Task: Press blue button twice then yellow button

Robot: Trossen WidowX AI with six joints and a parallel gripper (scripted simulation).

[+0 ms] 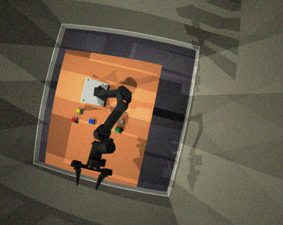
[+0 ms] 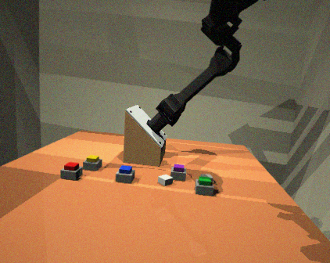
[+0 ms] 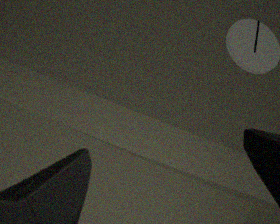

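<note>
Right now the blue button is 540 mm below my gripper tip, 230 mm behind it and 220 mm to the right of it. The rest, counted from my gripper tip: small white block: 570 mm below, 220 mm behind, 100 mm to the right; green button: 540 mm below, 190 mm behind, 20 mm to the left; purple button: 540 mm below, 280 mm behind, 50 mm to the right.
</note>
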